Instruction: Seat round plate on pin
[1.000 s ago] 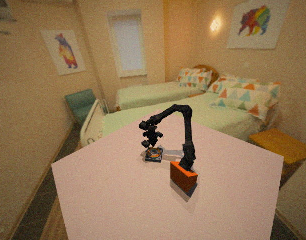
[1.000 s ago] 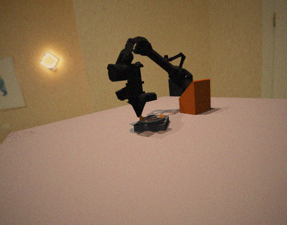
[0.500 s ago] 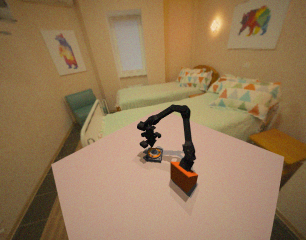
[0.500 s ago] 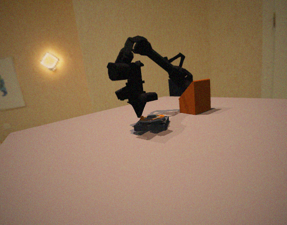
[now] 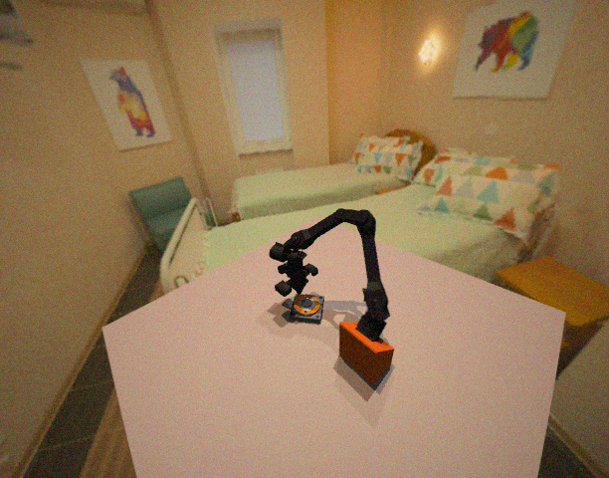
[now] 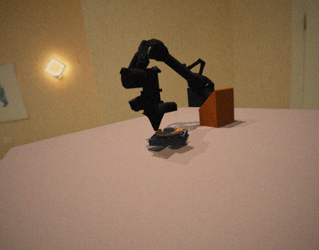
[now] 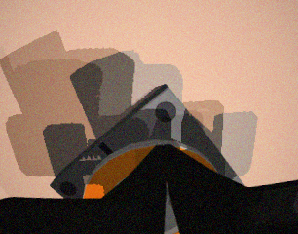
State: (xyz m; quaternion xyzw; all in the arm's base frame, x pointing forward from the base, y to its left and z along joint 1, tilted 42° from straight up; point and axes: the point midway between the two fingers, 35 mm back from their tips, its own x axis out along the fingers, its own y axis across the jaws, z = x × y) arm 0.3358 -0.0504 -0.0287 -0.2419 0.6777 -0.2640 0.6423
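My gripper tip is 30 mm past the round plate, 10 mm to the right of it and 10 mm above it. From my gripper tip the other things lie so: base: 50 mm behind, 10 mm to the left, 20 mm below.
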